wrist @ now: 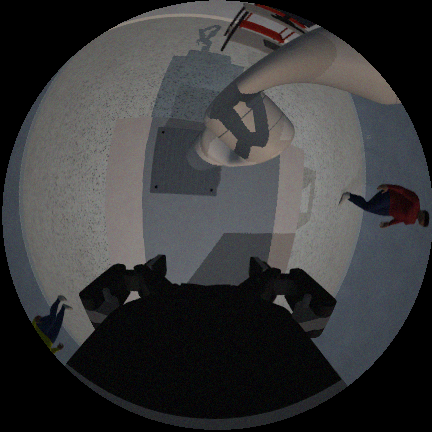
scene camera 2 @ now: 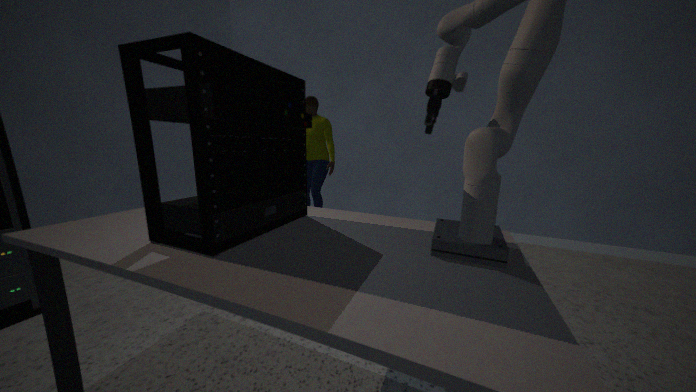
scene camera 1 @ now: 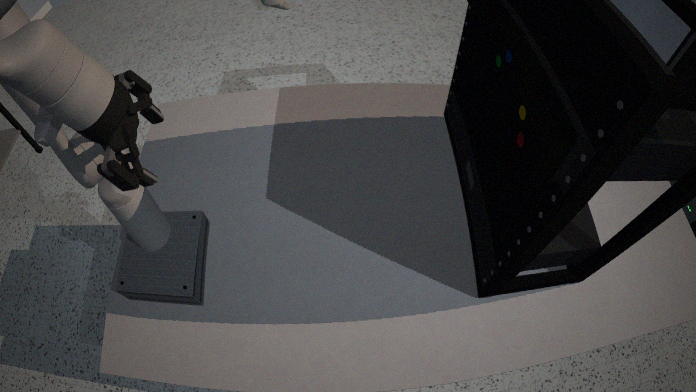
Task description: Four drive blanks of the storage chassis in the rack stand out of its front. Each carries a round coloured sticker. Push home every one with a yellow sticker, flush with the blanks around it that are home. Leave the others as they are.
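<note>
The storage chassis sits in the black rack (scene camera 1: 550, 215) (scene camera 2: 202, 150). On its dark front, a yellow sticker (scene camera 1: 522, 112) shows above a red sticker (scene camera 1: 520, 139) in scene camera 1. A green sticker (scene camera 1: 498, 61) (scene camera 2: 286, 113) and a blue sticker (scene camera 1: 508, 56) (scene camera 2: 289, 105) sit close together farther up in that view. The blanks' outlines are too dark to tell how far each stands out. My gripper (scene camera 1: 151, 146) (scene camera 2: 428, 132) (wrist: 207, 265) is open and empty, high above the table and well apart from the rack front.
The arm's base plate (scene camera 1: 165, 260) (scene camera 2: 470, 247) (wrist: 182, 175) is bolted to the table (scene camera 1: 300, 350) (scene camera 2: 425, 320) across from the rack. A person in yellow (scene camera 2: 318, 140) stands behind the rack in scene camera 2. A person in red (wrist: 404, 205) shows in the wrist view.
</note>
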